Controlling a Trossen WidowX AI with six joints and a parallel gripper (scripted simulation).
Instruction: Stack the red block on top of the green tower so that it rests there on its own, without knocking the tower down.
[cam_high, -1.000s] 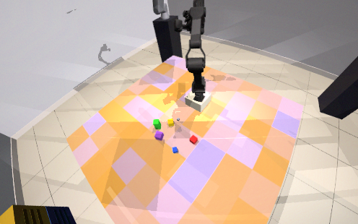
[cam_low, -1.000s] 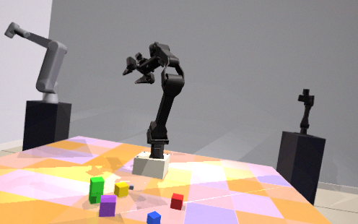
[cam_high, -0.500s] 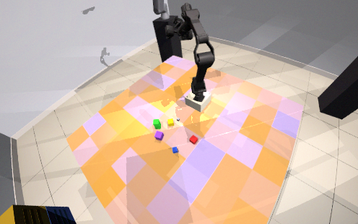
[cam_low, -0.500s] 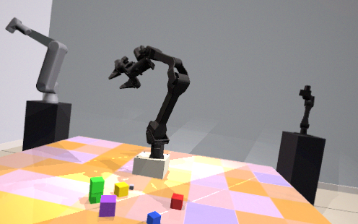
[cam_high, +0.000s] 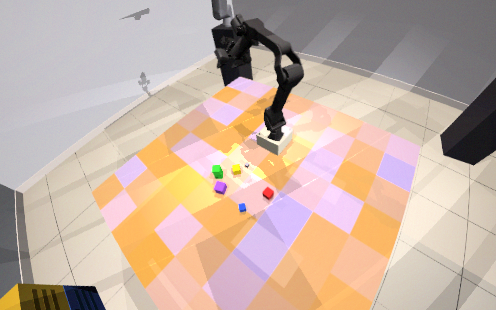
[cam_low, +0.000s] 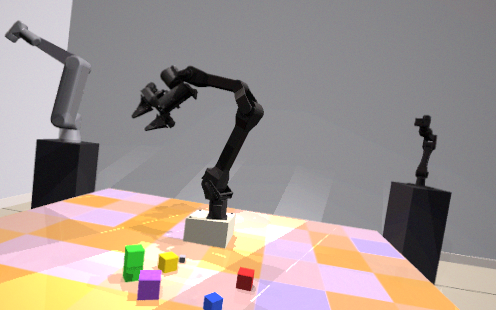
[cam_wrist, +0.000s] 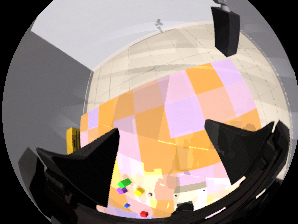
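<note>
Right now my gripper tip is 390 mm to the right of the red block, 350 mm short of it and 320 mm above it. Also, from my gripper tip: purple block (430 mm ahead, 320 mm below, 190 mm to the left); then yellow block (320 mm below, 310 mm ahead, 200 mm to the left); then tiny dark cube (330 mm below, 260 mm ahead, 230 mm to the left).
</note>
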